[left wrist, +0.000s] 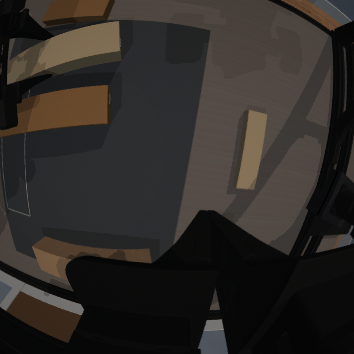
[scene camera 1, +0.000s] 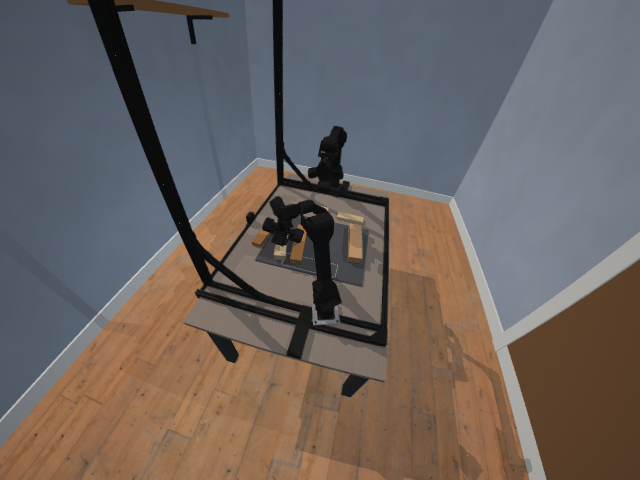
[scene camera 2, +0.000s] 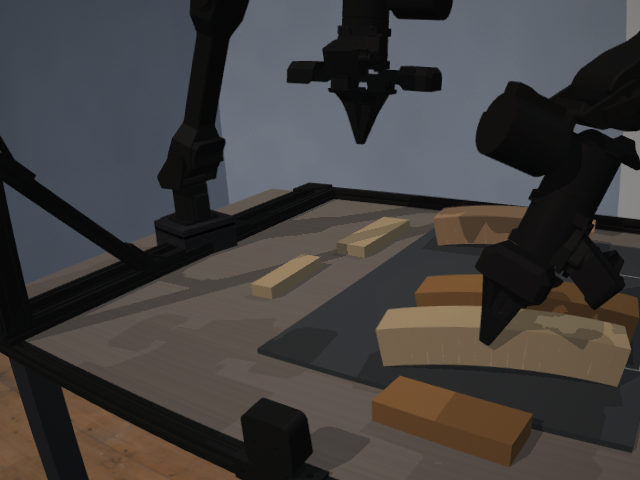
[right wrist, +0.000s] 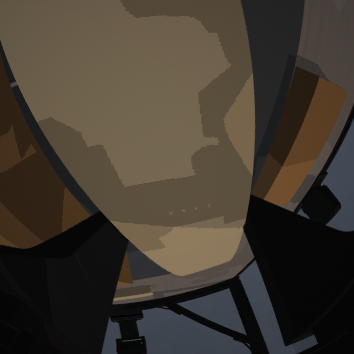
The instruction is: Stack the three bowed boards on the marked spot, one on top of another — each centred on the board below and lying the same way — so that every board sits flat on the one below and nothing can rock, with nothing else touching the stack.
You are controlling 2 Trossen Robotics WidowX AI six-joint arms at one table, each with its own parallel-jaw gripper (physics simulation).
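Places are measured from the left arm's base along level axes (x ahead, y left, z up), in millimetres.
Where they show: left gripper, fingertip midpoint: (left wrist: 205, 217) (scene camera 1: 322, 192) (scene camera 2: 360, 143); right gripper, fingertip midpoint: (left wrist: 51, 56) (scene camera 2: 492, 335) (right wrist: 185, 203); left arm's base, link origin: (left wrist: 342, 202) (scene camera 1: 334, 185) (scene camera 2: 193, 218) (right wrist: 126, 320); right arm's base, link origin: (scene camera 1: 325, 311).
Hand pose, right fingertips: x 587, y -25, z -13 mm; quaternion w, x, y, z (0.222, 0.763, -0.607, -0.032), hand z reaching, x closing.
Observation:
Each offset is from my right fingertips to the top centre of the thing. "spot": to the spot under its first point. Level surfaces: height alone.
A pale bowed board @(dx +5, dy +3, dz +20 mm) (scene camera 1: 279, 253) (scene camera 2: 439, 343) (left wrist: 80, 52) (right wrist: 165, 125) lies arched on the dark mat @(dz -33 mm) (left wrist: 150, 125). My right gripper (left wrist: 51, 56) (right wrist: 185, 203) is shut on it, fingers against its two long sides. An orange-brown bowed board @(dx -16, dy +90, dz +18 mm) (scene camera 1: 297, 253) (scene camera 2: 449, 293) (left wrist: 70, 107) lies beside it, crossing part of the white marked outline @(spot: dx +12, dy +216, dz -33 mm) (left wrist: 27, 175). A light-brown bowed board @(dx -164, dy +324, dz +22 mm) (scene camera 1: 354, 242) (scene camera 2: 465, 227) (left wrist: 100, 253) lies at the mat's other side. My left gripper (scene camera 2: 360, 140) (left wrist: 205, 217) is shut and empty, high above the table. The pale board's underside is mostly hidden.
An orange block @(dx +26, dy -105, dz -17 mm) (scene camera 1: 260, 238) (scene camera 2: 449, 418) (left wrist: 80, 11) (right wrist: 305, 145) lies close beside the pale board, near the mat's edge. Pale sticks @(dx -346, dy +28, dz -22 mm) (scene camera 2: 286, 276) (left wrist: 251, 150) lie on the table off the mat. A black camera block (scene camera 2: 276, 431) stands on the table's frame rail.

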